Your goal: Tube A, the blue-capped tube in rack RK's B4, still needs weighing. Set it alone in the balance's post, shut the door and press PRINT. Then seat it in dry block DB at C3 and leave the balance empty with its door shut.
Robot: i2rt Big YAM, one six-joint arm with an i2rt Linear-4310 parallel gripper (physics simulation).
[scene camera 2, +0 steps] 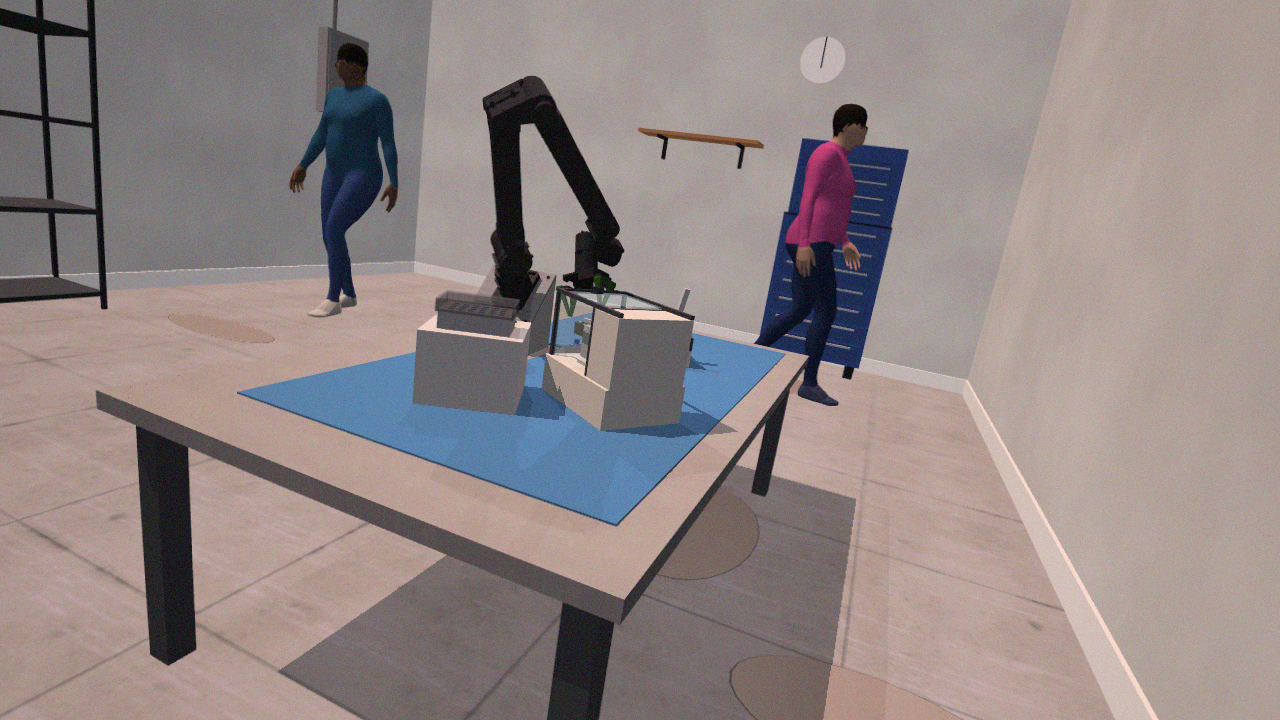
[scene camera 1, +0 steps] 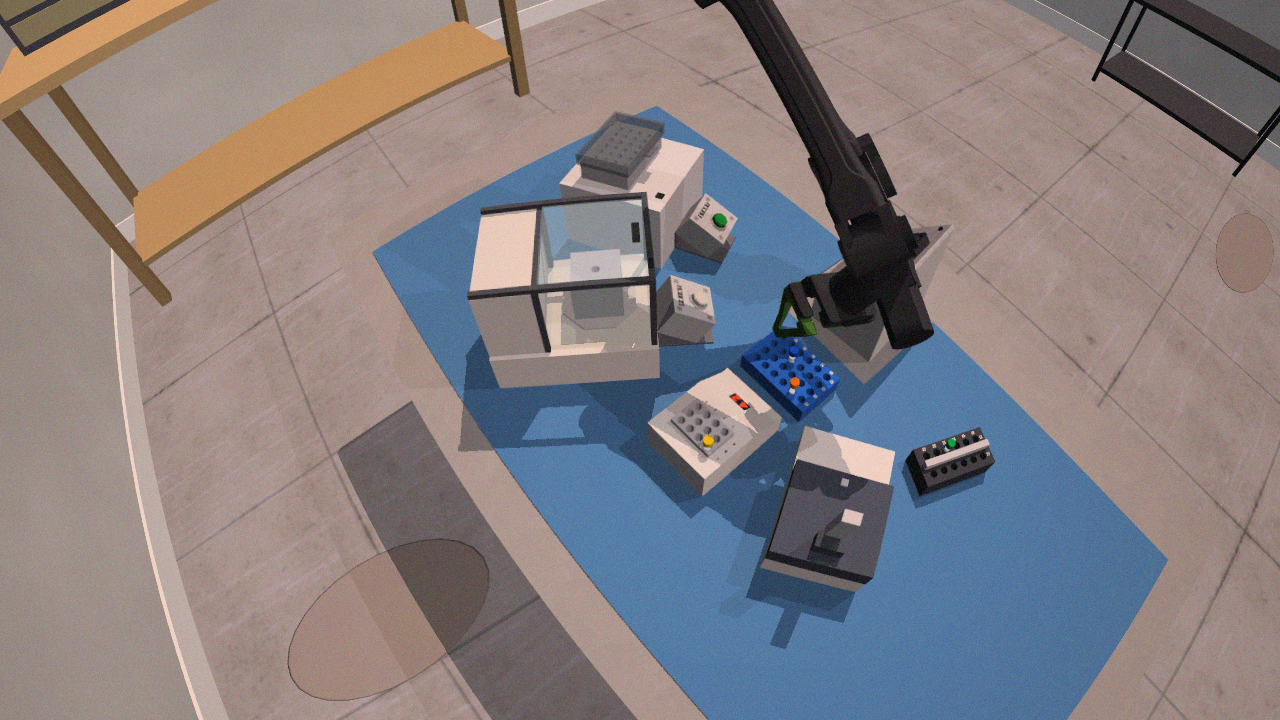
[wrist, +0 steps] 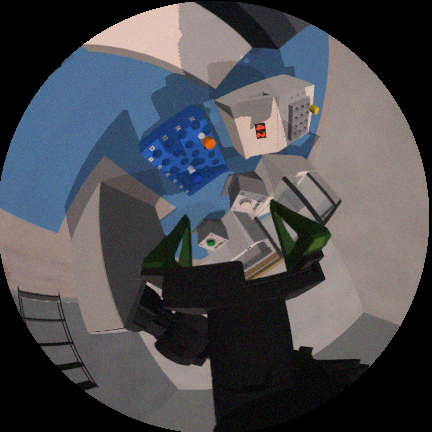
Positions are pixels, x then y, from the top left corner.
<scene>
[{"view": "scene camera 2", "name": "balance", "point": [618,360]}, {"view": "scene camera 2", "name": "lidded box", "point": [472,355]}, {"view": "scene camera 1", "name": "my gripper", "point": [799,327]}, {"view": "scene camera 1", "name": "balance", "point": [563,291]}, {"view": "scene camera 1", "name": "box with a green button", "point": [704,231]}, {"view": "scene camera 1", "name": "lidded box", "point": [627,154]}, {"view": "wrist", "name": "my gripper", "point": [228,210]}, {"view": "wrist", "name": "balance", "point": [291,180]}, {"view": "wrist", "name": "box with a green button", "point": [211,233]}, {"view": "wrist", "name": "lidded box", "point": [245,243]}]
</scene>
